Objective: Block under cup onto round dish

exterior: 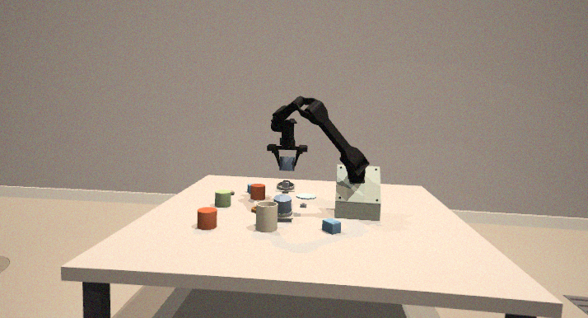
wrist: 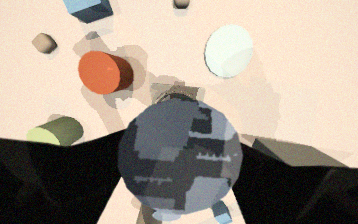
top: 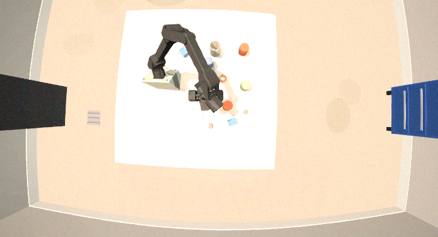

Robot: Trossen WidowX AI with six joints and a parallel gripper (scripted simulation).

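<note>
Now: gripper tip 1 cm to the right of the grey block and 8 cm above it. Also, from my gripper tip: pale round dish (10 cm behind, 11 cm to the right, 17 cm below); then green cylinder (26 cm ahead, 12 cm to the left, 13 cm below); then nut (8 cm behind, 8 cm to the left, 16 cm below).
</note>
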